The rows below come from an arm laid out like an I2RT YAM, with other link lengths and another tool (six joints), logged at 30 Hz.
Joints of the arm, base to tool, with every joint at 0 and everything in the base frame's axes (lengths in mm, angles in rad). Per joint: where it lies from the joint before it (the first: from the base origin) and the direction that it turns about. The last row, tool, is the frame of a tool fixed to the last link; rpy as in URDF.
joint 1: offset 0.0 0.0 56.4 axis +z
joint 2: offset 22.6 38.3 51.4 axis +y
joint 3: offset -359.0 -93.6 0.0 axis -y
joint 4: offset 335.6 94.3 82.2 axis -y
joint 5: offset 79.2 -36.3 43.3 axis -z
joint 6: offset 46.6 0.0 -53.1 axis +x
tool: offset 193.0 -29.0 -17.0 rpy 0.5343 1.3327 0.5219
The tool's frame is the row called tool.
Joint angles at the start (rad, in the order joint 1, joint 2, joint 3, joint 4, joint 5, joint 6): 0.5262, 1.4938, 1.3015, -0.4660, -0.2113, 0.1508
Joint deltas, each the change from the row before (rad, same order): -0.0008, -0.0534, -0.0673, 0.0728, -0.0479, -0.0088; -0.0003, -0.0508, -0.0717, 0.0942, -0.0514, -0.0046; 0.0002, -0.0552, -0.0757, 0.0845, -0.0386, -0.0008; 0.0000, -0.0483, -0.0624, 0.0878, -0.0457, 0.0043; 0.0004, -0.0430, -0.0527, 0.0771, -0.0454, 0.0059; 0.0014, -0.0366, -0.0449, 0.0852, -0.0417, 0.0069
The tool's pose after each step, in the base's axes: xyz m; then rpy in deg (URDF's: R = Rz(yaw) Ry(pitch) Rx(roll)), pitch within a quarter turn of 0, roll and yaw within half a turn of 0. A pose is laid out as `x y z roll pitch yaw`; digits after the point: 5 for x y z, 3 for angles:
0.47033 0.31739 0.27099 136.920 58.797 175.009
0.45976 0.32507 0.28059 129.588 61.400 171.260
0.44661 0.32805 0.28717 122.720 63.525 167.148
0.43435 0.33333 0.29892 113.738 65.483 161.329
0.42127 0.33818 0.31074 104.664 66.855 155.381
0.40987 0.34348 0.32611 93.832 68.201 147.644

